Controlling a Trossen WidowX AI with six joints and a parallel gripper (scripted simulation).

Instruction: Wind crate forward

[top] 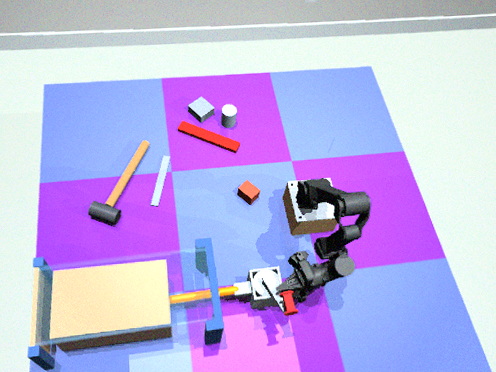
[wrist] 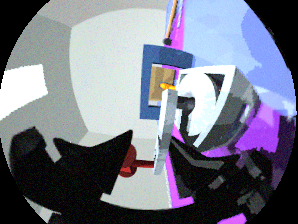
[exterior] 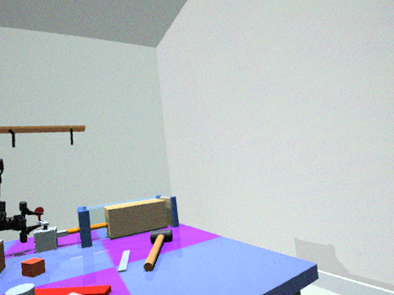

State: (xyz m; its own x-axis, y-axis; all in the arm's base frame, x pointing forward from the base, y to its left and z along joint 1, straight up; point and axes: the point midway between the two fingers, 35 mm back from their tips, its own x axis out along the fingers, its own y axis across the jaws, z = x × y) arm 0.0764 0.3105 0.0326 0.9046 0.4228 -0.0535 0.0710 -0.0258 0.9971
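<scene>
The red knob is 4 cm to the left of my gripper tip, 3 cm behind it and 2 cm above it. Also, from my gripper tip: winch handle: 1 cm to the left, 1 cm below, 1 cm behind; winch: 10 cm below, 6 cm to the right, 1 cm ahead; grey strip: 42 cm to the right, 38 cm ahead, 13 cm below.
</scene>
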